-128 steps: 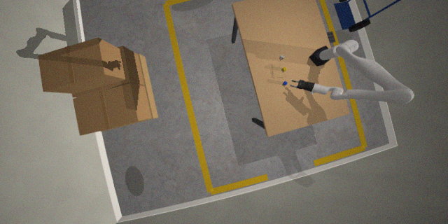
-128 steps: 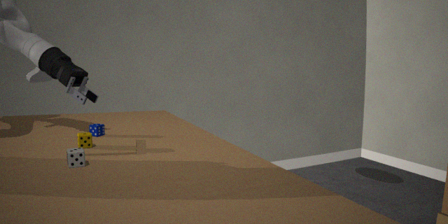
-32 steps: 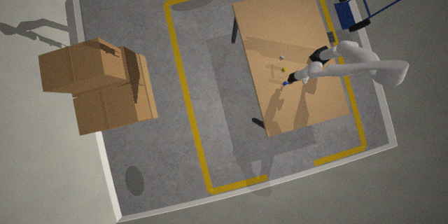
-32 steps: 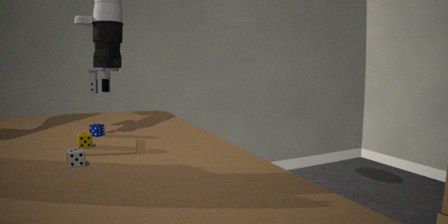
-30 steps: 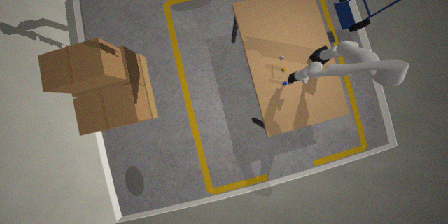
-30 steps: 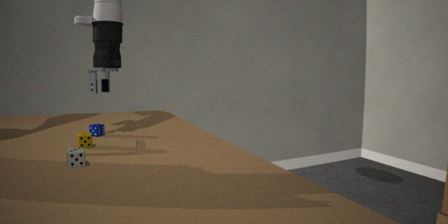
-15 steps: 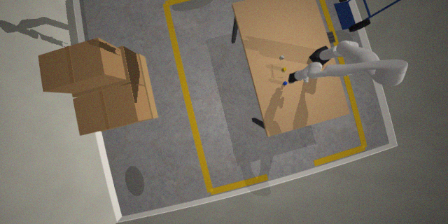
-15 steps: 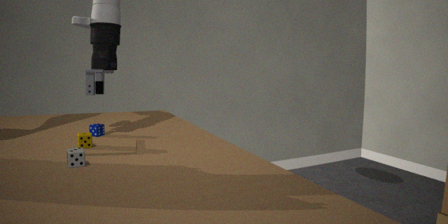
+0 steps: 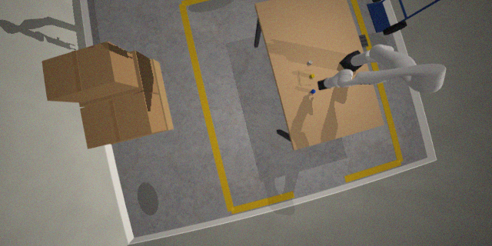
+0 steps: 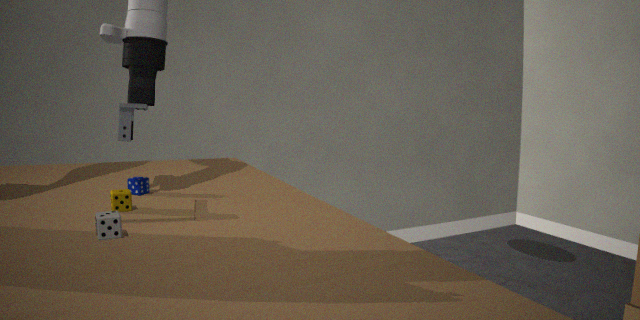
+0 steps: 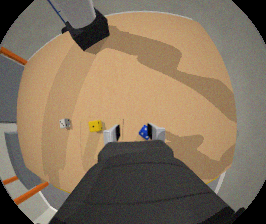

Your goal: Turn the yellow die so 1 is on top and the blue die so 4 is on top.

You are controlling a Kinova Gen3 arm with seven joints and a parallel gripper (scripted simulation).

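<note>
My hand is 110 mm above the blue die, 30 mm to the right of it and 20 mm short of it. From my hand the other things lie so: white die (240 mm to the right, 110 mm below); then tan mat (120 mm below, 110 mm to the right, 40 mm ahead); then yellow die (110 mm to the right, 100 mm below).
</note>
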